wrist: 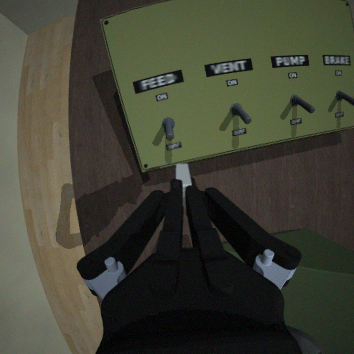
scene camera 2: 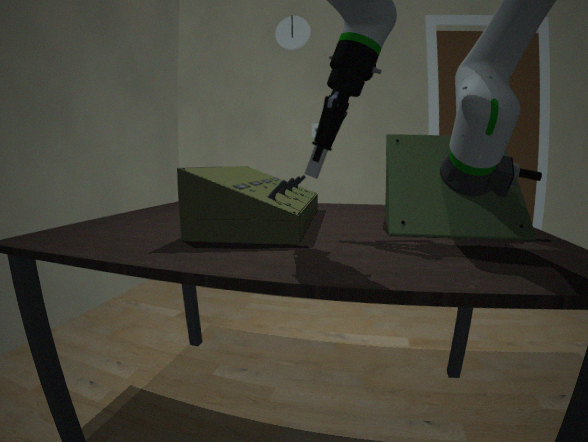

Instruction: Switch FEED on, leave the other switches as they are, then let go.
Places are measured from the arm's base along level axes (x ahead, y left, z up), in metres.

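Pixels of known places: gripper, fingertip midpoint: [wrist: 181, 172] [scene camera 2: 310, 176]; arm's base, link origin: [scene camera 2: 467, 174].
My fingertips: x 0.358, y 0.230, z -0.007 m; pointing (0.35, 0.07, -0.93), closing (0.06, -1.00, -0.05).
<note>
Ahead of a thing's pixels: the offset from my fingertips to its top centre. "spot": to the spot under its first point. Level surfaces: height alone.
The sloped yellow-green switch box [scene camera 2: 240, 220] [wrist: 190, 40] stands on the table. In the wrist view its FEED switch @(dx +0.067, dy +0.023, dz -0.007 m) [wrist: 169, 129] is at the left, with the lever tilted down toward OFF. The VENT switch @(dx +0.096, dy -0.094, dz -0.007 m) [wrist: 241, 113], the PUMP switch @(dx +0.124, dy -0.210, dz -0.007 m) [wrist: 303, 103] and the BRAKE switch @(spot: dx +0.155, dy -0.321, dz -0.027 m) [wrist: 346, 97] stand to its right, their levers also pointing to the OFF side. My gripper [scene camera 2: 313, 170] [wrist: 181, 172] is shut and empty. Its tips are close to the lower edge of the panel, just below the FEED lever in the wrist view, and above the levers in the scene view, apart from them.
A large green box [scene camera 2: 420, 190] [wrist: 320, 300] stands on the dark table @(dz -0.134 m) [scene camera 2: 240, 265] [wrist: 240, 200], to the right of the switch box in the scene view. The arm's grey elbow part [scene camera 2: 485, 105] shows in front of it. A wall and a door are behind.
</note>
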